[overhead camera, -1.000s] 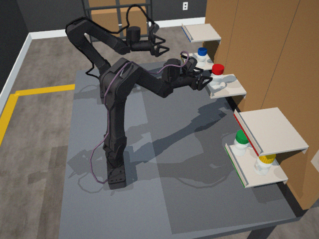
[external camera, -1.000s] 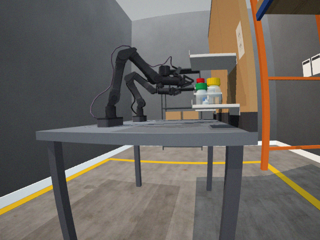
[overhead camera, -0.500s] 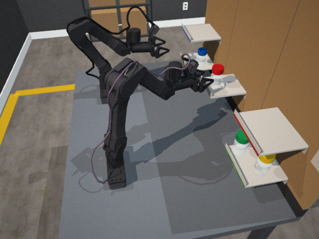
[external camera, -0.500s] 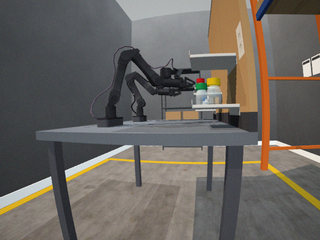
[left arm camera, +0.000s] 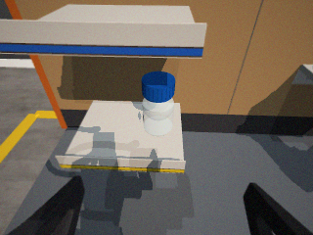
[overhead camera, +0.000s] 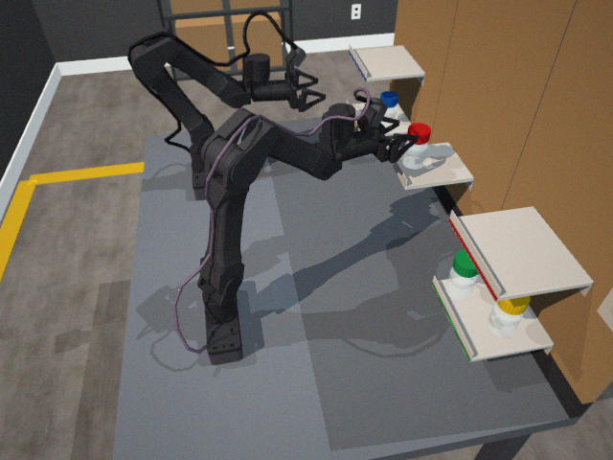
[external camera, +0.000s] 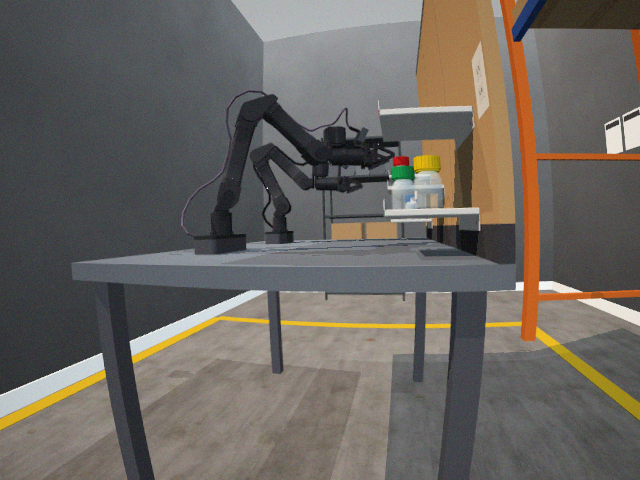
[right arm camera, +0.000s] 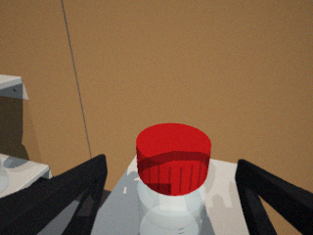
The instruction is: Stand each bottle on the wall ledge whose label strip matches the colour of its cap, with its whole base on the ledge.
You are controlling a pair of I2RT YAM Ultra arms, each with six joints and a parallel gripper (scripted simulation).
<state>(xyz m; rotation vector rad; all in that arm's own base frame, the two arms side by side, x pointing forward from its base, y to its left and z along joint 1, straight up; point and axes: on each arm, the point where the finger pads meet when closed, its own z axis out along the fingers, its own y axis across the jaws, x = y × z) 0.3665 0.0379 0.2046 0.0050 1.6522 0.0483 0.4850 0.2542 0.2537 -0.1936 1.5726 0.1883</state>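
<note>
The red-capped bottle lies 60 mm below my right hand, 40 mm ahead of it and 10 mm to the left of it. The rest, counted from my right hand: blue-capped bottle: 350 mm to the left, 160 mm below, 100 mm ahead; then green-capped bottle: 340 mm to the right, 160 mm below, 20 mm ahead; then brown wall: 180 mm ahead, 150 mm above, 10 mm to the right.
</note>
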